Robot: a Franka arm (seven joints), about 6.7 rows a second.
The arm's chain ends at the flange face. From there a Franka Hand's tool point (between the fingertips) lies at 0.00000 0.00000 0.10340 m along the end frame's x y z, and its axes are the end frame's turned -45 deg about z.
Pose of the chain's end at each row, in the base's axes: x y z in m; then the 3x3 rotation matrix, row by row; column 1 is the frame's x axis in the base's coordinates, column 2 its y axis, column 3 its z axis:
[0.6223 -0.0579 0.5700], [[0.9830 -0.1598 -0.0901], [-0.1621 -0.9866 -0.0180], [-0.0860 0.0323 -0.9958]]
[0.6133 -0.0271 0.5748], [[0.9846 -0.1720 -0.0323], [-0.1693 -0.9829 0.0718], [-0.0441 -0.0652 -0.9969]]
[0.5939 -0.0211 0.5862], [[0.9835 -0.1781 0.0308], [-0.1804 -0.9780 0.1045], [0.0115 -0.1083 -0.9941]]
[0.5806 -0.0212 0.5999], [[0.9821 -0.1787 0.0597], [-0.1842 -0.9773 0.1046], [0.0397 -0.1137 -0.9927]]
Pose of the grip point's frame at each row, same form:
[0.6130 -0.0598 0.4670], [[0.8081 0.5821 -0.0901], [0.5830 -0.8123 -0.0180], [-0.0837 -0.0380 -0.9958]]
[0.6100 -0.0197 0.4717], [[0.8178 0.5746 -0.0323], [0.5753 -0.8147 0.0718], [0.0149 -0.0773 -0.9969]]
[0.5971 -0.0103 0.4834], [[0.8214 0.5695 0.0308], [0.5640 -0.8191 0.1045], [0.0847 -0.0684 -0.9941]]
[0.5868 -0.0104 0.4973], [[0.8208 0.5681 0.0597], [0.5608 -0.8213 0.1046], [0.1085 -0.0523 -0.9927]]

